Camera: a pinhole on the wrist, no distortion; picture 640 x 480 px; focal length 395.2 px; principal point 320.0 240.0 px. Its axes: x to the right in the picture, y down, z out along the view. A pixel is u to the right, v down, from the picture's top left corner.
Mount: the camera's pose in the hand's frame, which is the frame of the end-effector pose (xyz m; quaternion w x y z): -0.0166 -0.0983 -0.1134 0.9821 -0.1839 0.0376 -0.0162
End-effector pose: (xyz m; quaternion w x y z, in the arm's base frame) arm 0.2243 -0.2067 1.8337 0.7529 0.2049 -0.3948 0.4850
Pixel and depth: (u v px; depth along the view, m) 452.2 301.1 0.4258
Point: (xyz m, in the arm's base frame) 0.0628 -0.2386 2.1033
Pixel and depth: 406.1 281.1 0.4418
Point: 0.0525 -0.2864 2.0835
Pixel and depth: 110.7 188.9 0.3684
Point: 0.0829 -0.4905 1.8458
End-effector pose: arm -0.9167 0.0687 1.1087 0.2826 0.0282 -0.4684 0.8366
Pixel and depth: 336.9 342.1 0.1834
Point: -0.9366 0.0356 1.1240
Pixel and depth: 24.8 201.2 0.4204
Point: -0.7505 -0.3262 1.1694
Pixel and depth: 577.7 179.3 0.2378
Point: -1.0449 0.0718 1.2605
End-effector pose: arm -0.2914 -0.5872 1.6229 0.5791 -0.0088 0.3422 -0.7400
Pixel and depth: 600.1 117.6 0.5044
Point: -0.3237 -1.0976 1.8159
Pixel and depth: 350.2 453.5 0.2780
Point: -0.1448 -0.6703 1.6071
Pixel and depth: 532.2 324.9 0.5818
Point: -0.0752 -1.0830 1.6574
